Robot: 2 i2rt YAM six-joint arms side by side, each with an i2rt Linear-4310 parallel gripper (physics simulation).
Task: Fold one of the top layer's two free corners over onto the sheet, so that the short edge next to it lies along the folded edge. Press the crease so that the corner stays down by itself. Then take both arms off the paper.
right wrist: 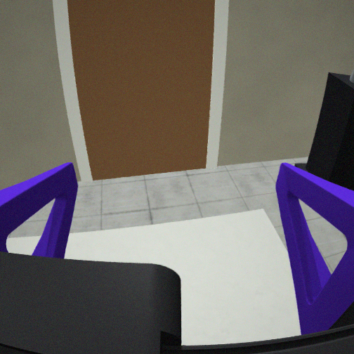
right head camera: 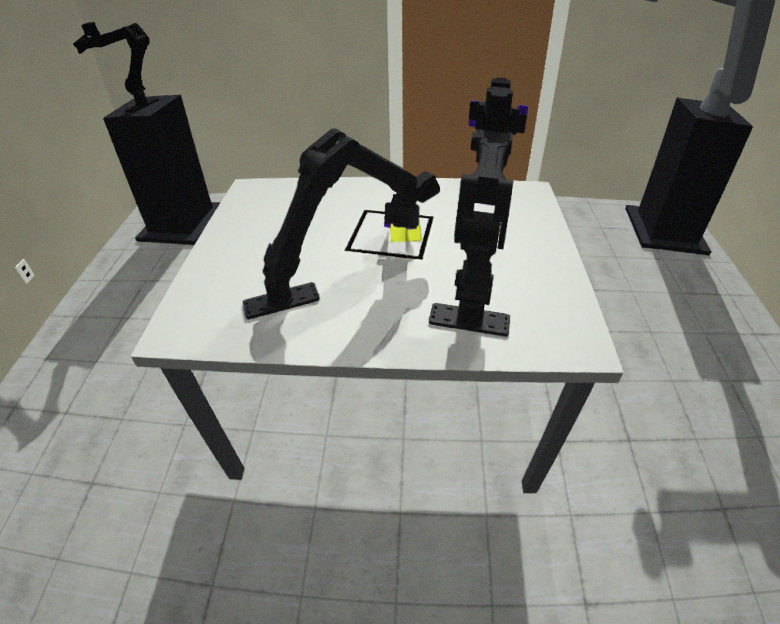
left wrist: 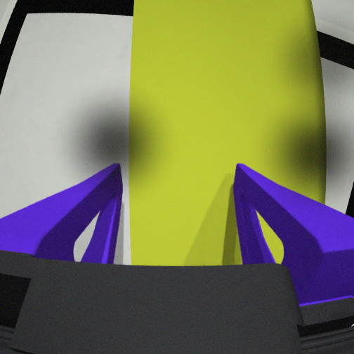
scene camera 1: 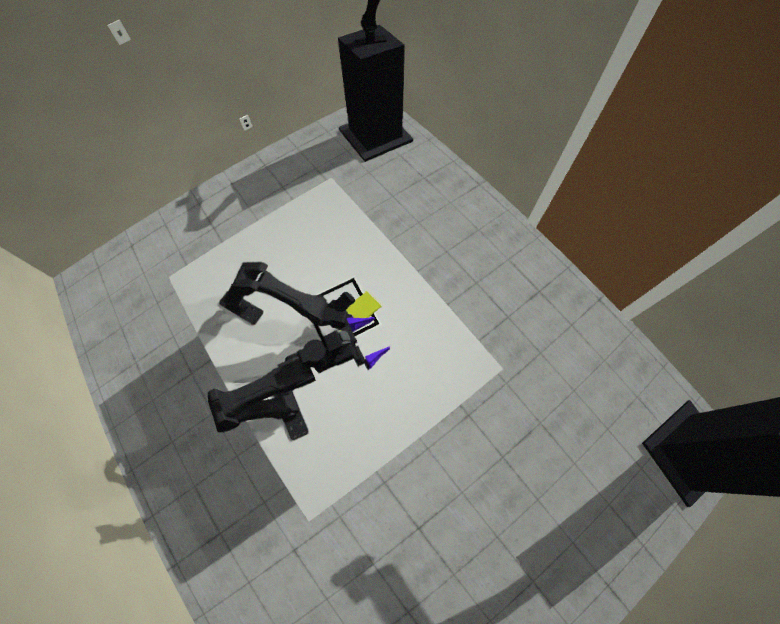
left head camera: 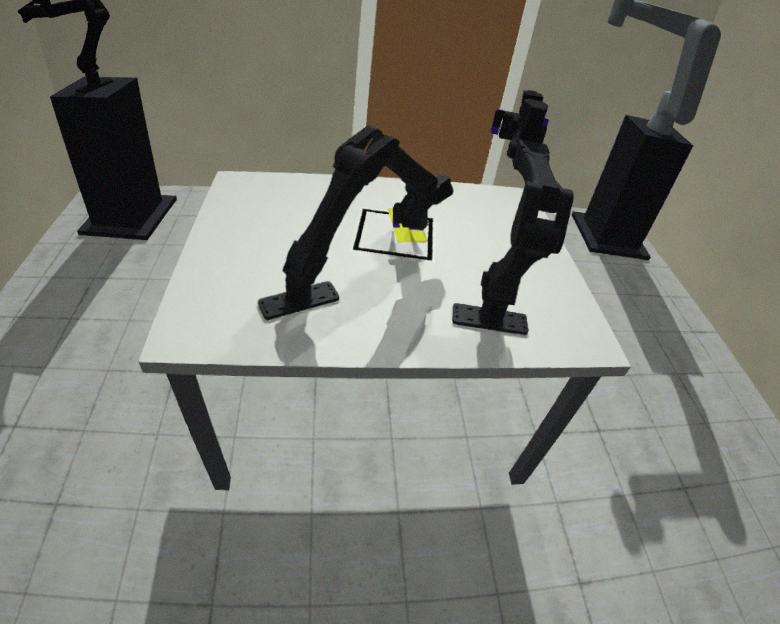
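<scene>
The yellow sheet (left head camera: pixel 411 236) (right head camera: pixel 405 233) (scene camera 1: pixel 364 305) (left wrist: pixel 200 90) lies over the black outline (left head camera: pixel 359 229) (right head camera: pixel 355 230) (scene camera 1: pixel 337 286) (left wrist: pixel 75 6). In the left wrist view it is a smooth band; its near end is hidden by my hand. I cannot tell the free corners or any corner crease. My left gripper (left wrist: pixel 177 175) is partly open, with nothing between its fingers. It is low over the sheet, one fingertip beside the sheet's left edge, the other over the yellow; contact cannot be told. My right gripper (scene camera 1: pixel 382 333) (right wrist: pixel 176 173) is wide open and empty, raised away from the sheet.
The white table (left head camera: pixel 227 260) (right head camera: pixel 221 260) (right wrist: pixel 225 250) carries both arm bases (left head camera: pixel 325 294) (left head camera: pixel 461 318). The right arm stands raised at the right of the head views. Black pedestals (left head camera: pixel 107 156) (left head camera: pixel 634 188) with other arms stand beyond the table. Soft dark shadows fall near the left fingertips.
</scene>
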